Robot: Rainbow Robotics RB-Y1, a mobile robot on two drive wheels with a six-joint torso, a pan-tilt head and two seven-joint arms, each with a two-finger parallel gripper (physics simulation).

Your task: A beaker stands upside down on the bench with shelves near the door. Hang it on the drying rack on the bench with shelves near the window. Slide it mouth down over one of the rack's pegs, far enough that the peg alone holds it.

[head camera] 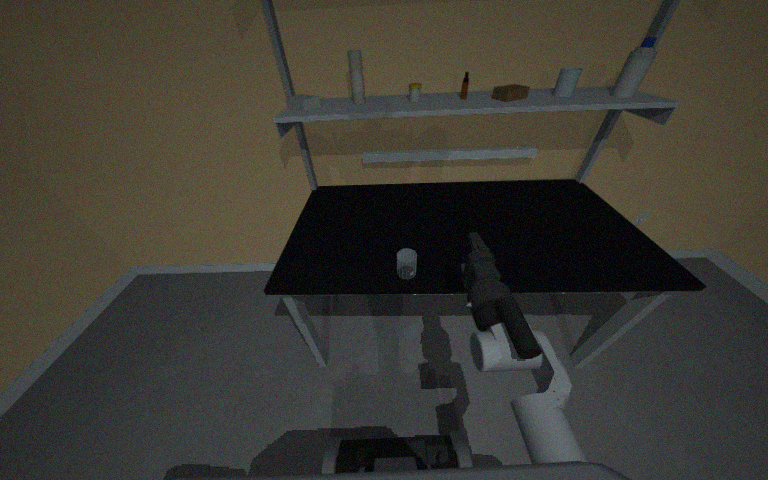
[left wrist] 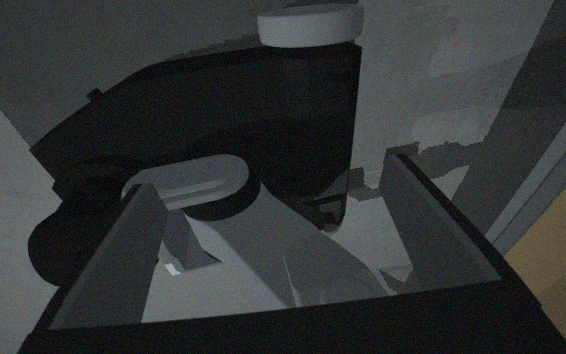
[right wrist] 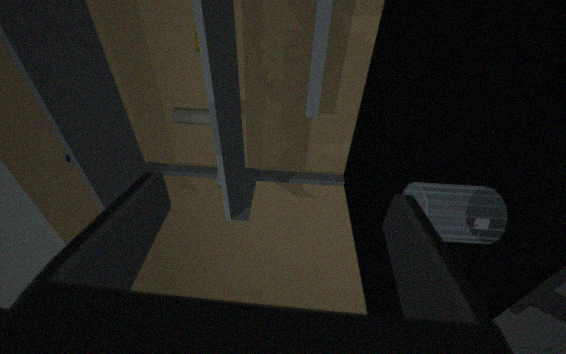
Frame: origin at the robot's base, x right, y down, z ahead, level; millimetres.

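Seen in the pictures: left gripper, between the fingertips: [left wrist: 270,184]; right gripper, between the fingertips: [head camera: 468,249] [right wrist: 276,199].
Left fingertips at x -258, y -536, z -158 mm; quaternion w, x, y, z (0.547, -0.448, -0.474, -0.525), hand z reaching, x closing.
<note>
Offsets run from my left fingertips to a thing's middle. "spot": to the spot under its first point. Level surfaces: height alone.
The clear beaker {dx +334, dy -271, dz +626 mm} [head camera: 406,263] [right wrist: 457,214] stands on the black bench top {dy -226 mm} [head camera: 362,215] near its front edge, left of centre in the head view. My right gripper [head camera: 474,235] [right wrist: 276,199] is open and empty, over the front part of the bench to the right of the beaker and apart from it. In the right wrist view the beaker shows outside the gap, past the right-hand finger, partly overlapped by it. My left gripper [left wrist: 270,184] is open and empty beside the robot's own body, away from the bench. The drying rack does not show in these views.
A shelf {dy -683 mm} [head camera: 339,113] above the bench holds a tall cylinder {spot: dx +183, dy -781, dz +1161 mm} [head camera: 356,76], a yellow-capped jar {spot: dx +414, dy -717, dz +1143 mm} [head camera: 415,92], an amber bottle {spot: dx +609, dy -726, dz +1139 mm} [head camera: 464,87], a brown box {spot: dx +764, dy -714, dz +1064 mm} [head camera: 510,92], a grey container {spot: dx +986, dy -733, dz +1093 mm} [head camera: 566,82] and a blue-capped bottle {spot: dx +1186, dy -770, dz +1042 mm} [head camera: 634,70]. A rail [head camera: 453,155] runs below it.
</note>
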